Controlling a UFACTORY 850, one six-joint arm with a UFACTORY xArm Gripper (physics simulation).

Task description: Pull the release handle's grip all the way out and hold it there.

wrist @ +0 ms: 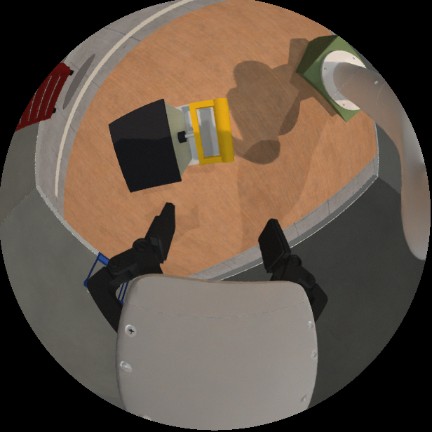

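Observation:
The release handle is a yellow rectangular frame with a thick yellow grip bar (pixel 225 130) on its right side, upper middle of the wrist view. A short rod with a black collar (pixel 182 136) joins it to a pale housing (pixel 181 155) with a black top (pixel 146 150). The grip stands a short way out from the housing, over a light base plate. My gripper (pixel 221 222) is open and empty, its two black fingers wide apart. In the view the fingertips lie below the handle and do not touch it. The height between them is hard to tell.
The housing stands on a wooden table top (pixel 215 195). A green block (pixel 320 55) carries the pale robot arm (pixel 390 110) at the upper right. A red slatted object (pixel 45 100) is at the far left. A blue frame (pixel 103 259) shows partly behind the left finger.

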